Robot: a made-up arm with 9 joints.
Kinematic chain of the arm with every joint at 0, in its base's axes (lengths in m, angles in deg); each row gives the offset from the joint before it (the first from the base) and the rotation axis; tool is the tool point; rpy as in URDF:
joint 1: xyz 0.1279 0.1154 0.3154 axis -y
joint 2: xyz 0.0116 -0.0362 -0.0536 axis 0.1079 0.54 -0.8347
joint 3: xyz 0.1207 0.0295 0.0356 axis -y
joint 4: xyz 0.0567 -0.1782 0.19 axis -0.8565 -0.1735 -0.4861
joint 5: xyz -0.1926 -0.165 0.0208 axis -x
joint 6: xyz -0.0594 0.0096 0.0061 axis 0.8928 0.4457 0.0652
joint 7: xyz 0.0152 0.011 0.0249 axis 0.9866 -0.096 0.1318
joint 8: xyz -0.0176 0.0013 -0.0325 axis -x
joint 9: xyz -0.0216 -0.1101 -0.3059 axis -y
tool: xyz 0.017 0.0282 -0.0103 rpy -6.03 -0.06 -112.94
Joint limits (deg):
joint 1: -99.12..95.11
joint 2: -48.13..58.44
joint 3: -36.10..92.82
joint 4: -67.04..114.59
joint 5: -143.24..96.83
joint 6: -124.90..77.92
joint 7: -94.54..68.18
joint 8: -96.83..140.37
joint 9: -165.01..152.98
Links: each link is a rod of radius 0.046 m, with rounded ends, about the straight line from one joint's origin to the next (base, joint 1, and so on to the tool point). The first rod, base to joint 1, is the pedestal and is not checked.
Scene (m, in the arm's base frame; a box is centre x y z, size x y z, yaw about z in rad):
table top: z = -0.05
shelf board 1: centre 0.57 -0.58 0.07 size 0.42 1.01 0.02 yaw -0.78
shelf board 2: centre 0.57 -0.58 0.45 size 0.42 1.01 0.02 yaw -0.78
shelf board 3: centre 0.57 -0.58 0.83 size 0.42 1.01 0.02 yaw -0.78
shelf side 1: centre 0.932 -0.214 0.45 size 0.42 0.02 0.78 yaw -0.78
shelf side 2: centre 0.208 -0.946 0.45 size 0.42 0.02 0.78 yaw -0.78
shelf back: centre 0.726 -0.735 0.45 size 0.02 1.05 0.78 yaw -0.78
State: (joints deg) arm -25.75 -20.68 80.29 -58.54 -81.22 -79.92 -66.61 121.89 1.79
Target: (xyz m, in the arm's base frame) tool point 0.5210 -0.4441 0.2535
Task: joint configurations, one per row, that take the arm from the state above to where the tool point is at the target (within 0.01 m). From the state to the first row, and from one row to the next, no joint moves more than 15 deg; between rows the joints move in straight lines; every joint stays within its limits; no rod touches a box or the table.
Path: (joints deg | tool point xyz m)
1: -30.86 -34.40 79.52 -62.79 -90.35 -72.88 -67.10 125.52 4.88 | 0.3189 -0.5392 0.2732
2: -35.96 -48.13 78.74 -67.04 -99.48 -65.84 -67.59 129.14 7.97 | 0.5210 -0.4441 0.2535

